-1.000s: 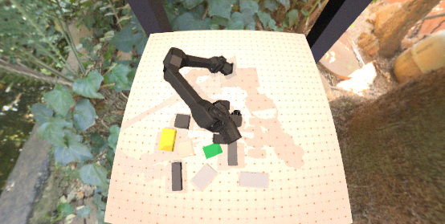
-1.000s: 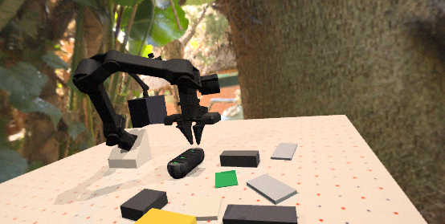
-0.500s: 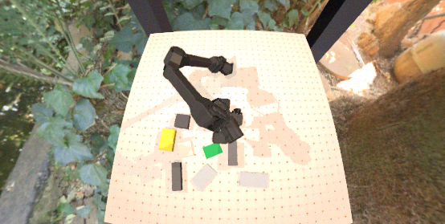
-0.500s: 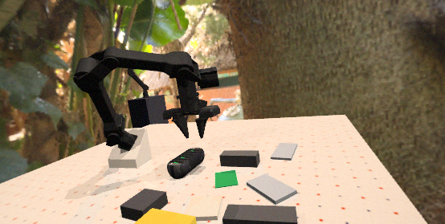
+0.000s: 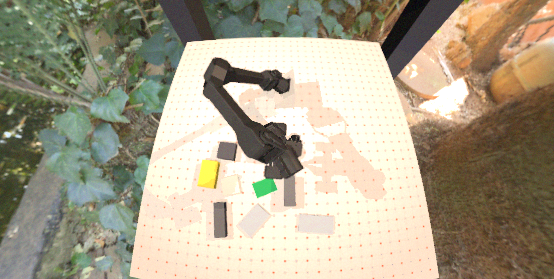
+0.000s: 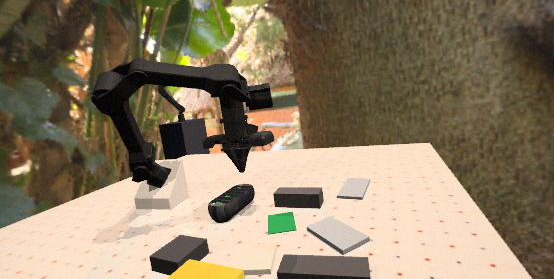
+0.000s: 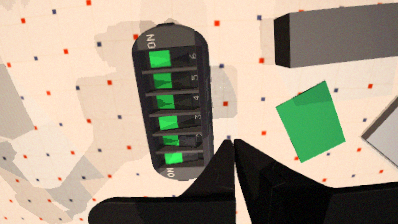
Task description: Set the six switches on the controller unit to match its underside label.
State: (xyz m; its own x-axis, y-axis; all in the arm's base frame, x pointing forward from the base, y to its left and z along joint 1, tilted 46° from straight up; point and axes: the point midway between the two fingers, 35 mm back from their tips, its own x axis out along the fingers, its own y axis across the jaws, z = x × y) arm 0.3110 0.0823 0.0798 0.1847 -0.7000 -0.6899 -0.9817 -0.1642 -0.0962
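Right now my gripper tip is 120 mm short of the green tile, 40 mm to the left of it and 110 mm above it. Also, from my gripper tip: yellow block (100 mm ahead, 280 mm to the right, 90 mm below); dark block (120 mm ahead, 70 mm to the left, 90 mm below); cream tile (130 mm ahead, 180 mm to the right, 100 mm below).
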